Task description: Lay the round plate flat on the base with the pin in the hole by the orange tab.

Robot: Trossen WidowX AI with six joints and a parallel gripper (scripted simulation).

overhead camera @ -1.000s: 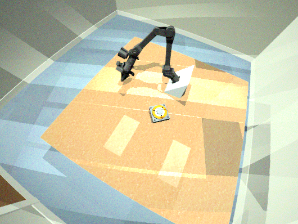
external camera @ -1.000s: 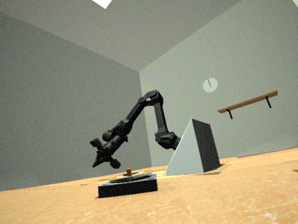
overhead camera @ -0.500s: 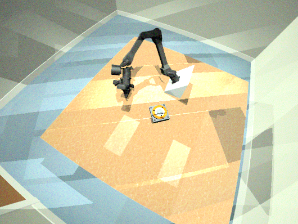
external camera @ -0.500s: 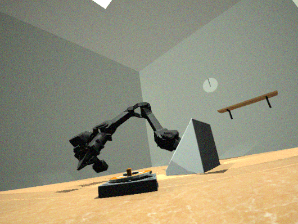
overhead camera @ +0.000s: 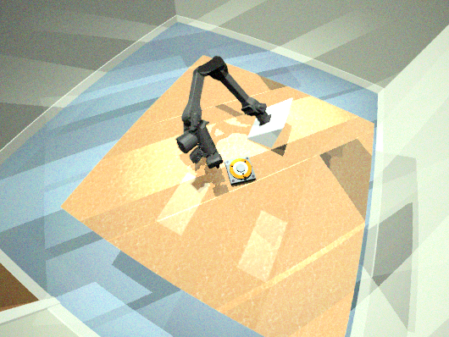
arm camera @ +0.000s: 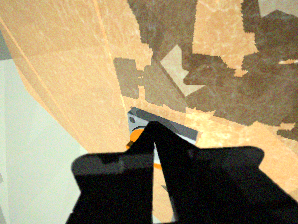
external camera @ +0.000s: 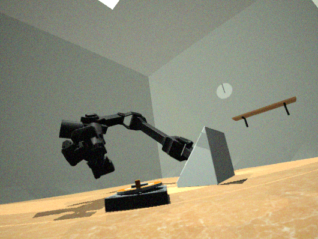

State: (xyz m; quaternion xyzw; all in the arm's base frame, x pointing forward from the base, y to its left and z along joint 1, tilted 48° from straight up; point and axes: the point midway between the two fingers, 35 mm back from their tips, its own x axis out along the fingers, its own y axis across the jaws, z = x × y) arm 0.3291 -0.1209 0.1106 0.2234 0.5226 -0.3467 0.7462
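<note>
My gripper tip is 110 mm to the right of the round plate, 30 mm past it and 30 mm above it. From my gripper tip the other things lie so: base: 100 mm to the left, 50 mm behind, 40 mm below.
</note>
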